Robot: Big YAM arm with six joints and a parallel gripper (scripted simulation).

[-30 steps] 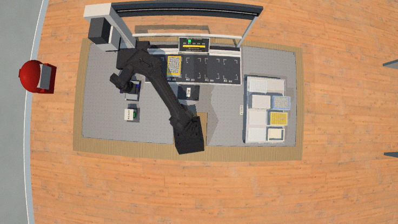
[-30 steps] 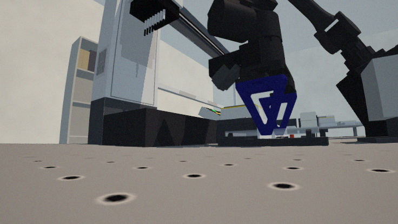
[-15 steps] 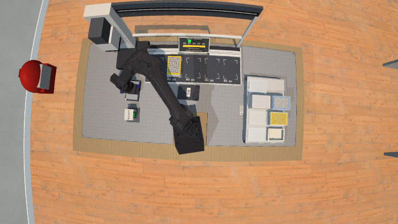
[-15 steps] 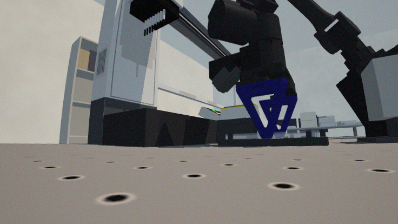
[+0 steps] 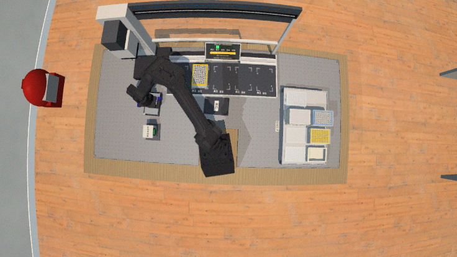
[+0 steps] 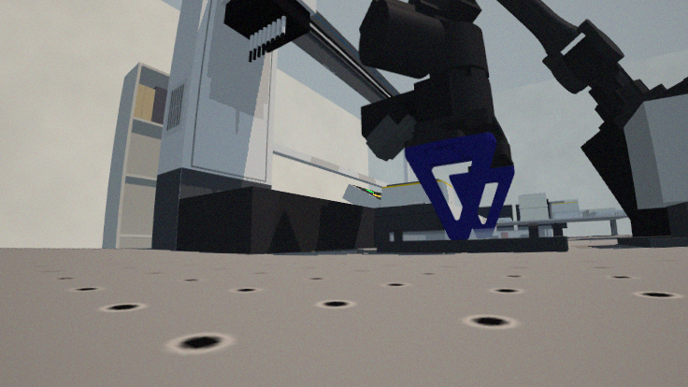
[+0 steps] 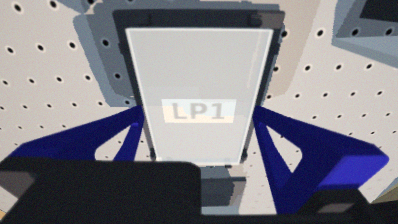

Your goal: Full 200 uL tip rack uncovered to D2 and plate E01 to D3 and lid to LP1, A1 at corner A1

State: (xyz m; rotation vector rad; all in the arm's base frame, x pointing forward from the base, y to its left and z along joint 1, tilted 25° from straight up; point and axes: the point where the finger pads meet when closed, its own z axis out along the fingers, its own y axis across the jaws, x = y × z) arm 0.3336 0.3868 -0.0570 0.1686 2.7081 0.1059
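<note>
The clear plate lid is right at my hand. The rest, counted from my hand: ready key: 170 mm behind, 40 mm to the right, 60 mm above; then lid park LP1: 10 mm below; then yellow tip rack: 130 mm ahead, 300 mm to the right, 80 mm above.
</note>
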